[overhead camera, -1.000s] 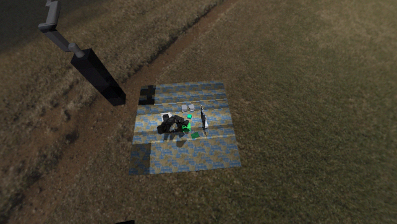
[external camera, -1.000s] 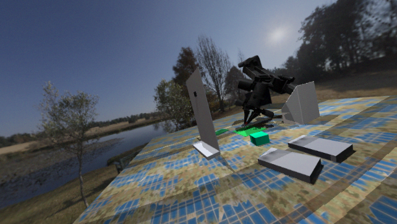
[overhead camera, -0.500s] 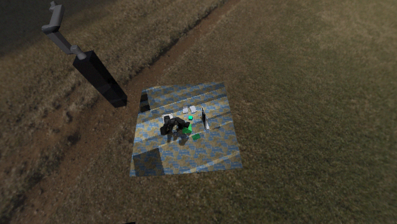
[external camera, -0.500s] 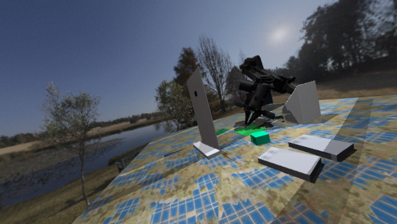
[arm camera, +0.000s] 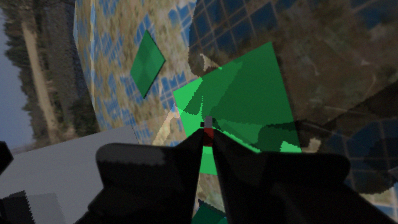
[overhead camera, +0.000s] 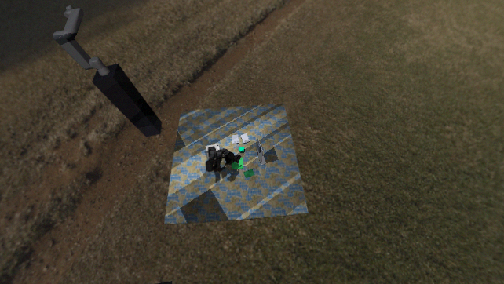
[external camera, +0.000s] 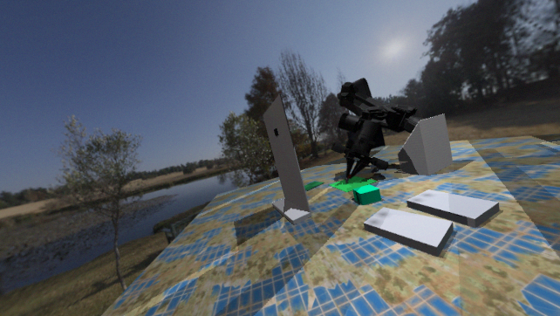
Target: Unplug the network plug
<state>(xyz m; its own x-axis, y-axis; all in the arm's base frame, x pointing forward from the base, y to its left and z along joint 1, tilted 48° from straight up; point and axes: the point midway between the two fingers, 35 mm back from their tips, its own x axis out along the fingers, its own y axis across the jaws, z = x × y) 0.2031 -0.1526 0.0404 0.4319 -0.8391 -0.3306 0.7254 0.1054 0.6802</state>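
Right now the marked green square is 2 cm below my gripper tip and 1 cm behind it. Round my gripper tip: grey upright panel (23 cm ahead, 12 cm above, 2 cm to the left); network plug (right at my gripper tip).
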